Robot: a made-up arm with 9 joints.
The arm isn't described. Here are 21 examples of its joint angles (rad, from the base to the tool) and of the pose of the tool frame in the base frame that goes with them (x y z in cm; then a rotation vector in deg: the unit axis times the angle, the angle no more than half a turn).
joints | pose
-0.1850 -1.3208 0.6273 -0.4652 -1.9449 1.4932 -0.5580 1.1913 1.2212 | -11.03 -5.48 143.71 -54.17 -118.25 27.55
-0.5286 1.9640 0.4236 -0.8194 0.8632 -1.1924 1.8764 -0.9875 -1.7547 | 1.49 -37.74 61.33 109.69 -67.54 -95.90
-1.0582 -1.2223 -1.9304 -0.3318 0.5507 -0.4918 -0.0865 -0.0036 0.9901 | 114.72 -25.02 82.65 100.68 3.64 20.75
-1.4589 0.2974 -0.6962 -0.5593 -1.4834 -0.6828 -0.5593 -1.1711 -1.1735 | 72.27 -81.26 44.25 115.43 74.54 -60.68
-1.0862 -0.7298 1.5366 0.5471 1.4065 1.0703 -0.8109 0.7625 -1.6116 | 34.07 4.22 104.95 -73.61 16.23 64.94
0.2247 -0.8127 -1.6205 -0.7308 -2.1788 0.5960 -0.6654 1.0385 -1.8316 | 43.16 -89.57 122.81 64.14 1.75 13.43
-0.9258 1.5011 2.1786 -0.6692 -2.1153 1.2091 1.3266 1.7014 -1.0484 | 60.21 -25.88 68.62 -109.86 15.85 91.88
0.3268 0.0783 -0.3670 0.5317 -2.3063 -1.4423 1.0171 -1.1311 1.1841 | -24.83 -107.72 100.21 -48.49 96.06 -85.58
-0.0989 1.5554 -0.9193 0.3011 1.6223 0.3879 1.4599 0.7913 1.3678 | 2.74 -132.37 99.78 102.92 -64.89 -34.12
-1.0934 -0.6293 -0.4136 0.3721 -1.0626 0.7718 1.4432 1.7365 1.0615 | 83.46 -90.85 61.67 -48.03 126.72 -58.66
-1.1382 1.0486 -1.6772 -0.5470 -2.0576 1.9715 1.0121 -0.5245 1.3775 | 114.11 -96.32 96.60 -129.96 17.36 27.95
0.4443 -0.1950 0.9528 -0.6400 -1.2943 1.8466 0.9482 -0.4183 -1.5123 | -50.18 -20.98 100.16 37.24 -92.49 -71.75
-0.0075 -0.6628 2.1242 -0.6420 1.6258 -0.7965 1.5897 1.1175 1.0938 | 34.45 -83.49 83.52 145.05 -24.12 16.56
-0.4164 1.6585 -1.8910 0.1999 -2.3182 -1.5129 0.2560 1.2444 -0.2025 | 35.62 -53.74 92.15 123.14 41.21 -48.33
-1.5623 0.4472 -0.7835 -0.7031 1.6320 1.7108 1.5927 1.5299 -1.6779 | 46.46 -95.83 15.00 -68.09 121.83 15.16
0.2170 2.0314 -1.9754 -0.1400 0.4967 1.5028 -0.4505 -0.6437 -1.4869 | -37.42 -41.37 114.89 -96.94 69.90 48.91
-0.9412 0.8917 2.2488 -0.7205 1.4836 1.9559 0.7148 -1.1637 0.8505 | 6.06 -32.78 89.17 16.21 111.03 -81.97
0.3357 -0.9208 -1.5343 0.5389 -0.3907 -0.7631 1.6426 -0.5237 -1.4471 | -7.01 -65.09 153.79 -23.86 -30.97 -7.75
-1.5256 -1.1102 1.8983 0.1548 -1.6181 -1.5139 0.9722 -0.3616 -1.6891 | 92.88 -21.21 64.97 139.15 66.83 76.89
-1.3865 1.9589 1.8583 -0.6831 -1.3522 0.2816 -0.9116 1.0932 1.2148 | 73.59 -76.39 36.80 116.43 -47.69 -99.29
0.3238 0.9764 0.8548 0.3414 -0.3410 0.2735 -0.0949 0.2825 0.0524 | 57.67 -90.16 122.93 121.14 -8.34 16.33
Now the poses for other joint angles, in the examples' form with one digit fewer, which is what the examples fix.
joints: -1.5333 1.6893 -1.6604 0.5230 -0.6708 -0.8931 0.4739 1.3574 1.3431
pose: 77.8 -65.7 56.5 -49.8 126.1 53.8
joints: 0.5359 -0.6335 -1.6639 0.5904 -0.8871 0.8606 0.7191 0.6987 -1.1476
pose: -28.9 -123.1 108.7 66.9 -107.0 37.7
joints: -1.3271 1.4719 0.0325 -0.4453 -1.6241 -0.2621 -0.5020 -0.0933 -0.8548
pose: 63.1 -112.2 84.1 61.7 16.6 -95.7
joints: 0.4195 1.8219 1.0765 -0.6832 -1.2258 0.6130 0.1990 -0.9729 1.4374
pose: 49.4 -53.7 113.4 -109.0 -30.8 39.0
